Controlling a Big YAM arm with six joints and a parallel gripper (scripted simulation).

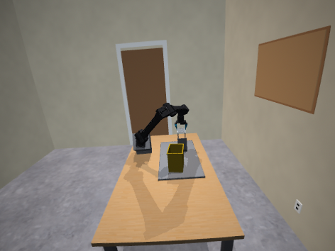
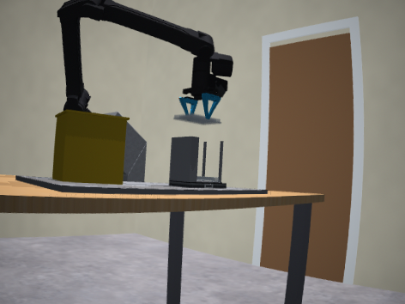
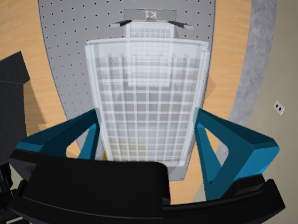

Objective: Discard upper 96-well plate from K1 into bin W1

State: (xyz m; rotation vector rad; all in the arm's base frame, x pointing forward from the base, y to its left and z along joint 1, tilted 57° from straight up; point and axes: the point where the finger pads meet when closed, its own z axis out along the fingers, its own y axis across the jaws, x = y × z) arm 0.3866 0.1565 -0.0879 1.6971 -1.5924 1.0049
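My hand is 340 mm to the left of the bin, 130 mm above it and 70 mm past it.
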